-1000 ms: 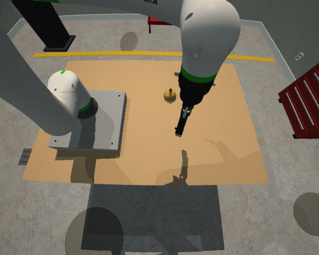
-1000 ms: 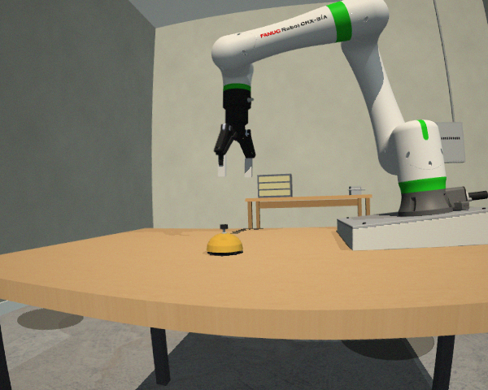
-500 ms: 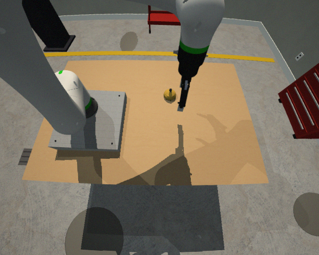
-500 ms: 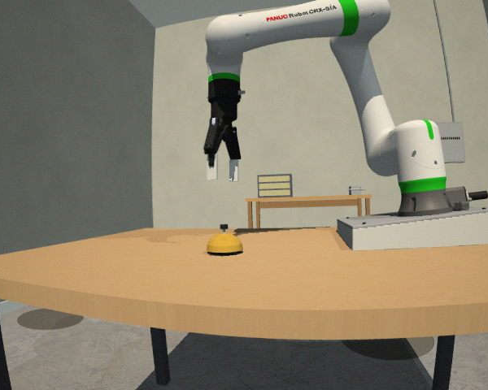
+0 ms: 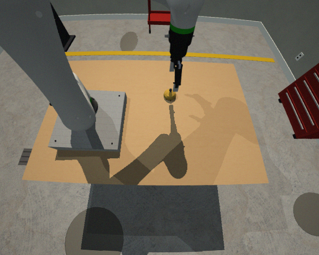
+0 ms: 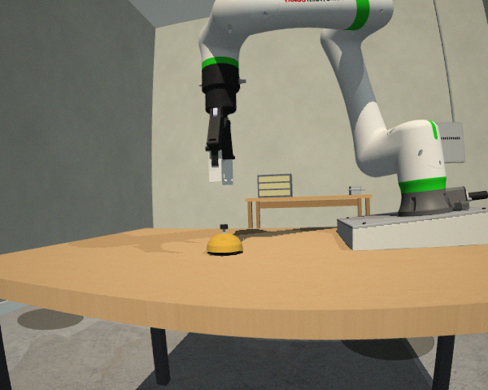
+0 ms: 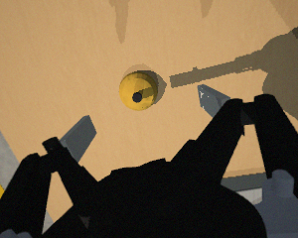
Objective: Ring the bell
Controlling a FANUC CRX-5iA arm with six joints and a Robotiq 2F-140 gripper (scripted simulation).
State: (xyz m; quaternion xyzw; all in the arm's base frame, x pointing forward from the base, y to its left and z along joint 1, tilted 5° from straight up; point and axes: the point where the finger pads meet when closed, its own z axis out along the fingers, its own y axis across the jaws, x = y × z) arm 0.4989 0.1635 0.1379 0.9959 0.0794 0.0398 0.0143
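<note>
Now: the black bell button 110 mm below my hand, 20 mm to the left of it and 10 mm behind it. The rest, counted from my hand: yellow dome bell (130 mm below, 20 mm to the left, 10 mm behind).
</note>
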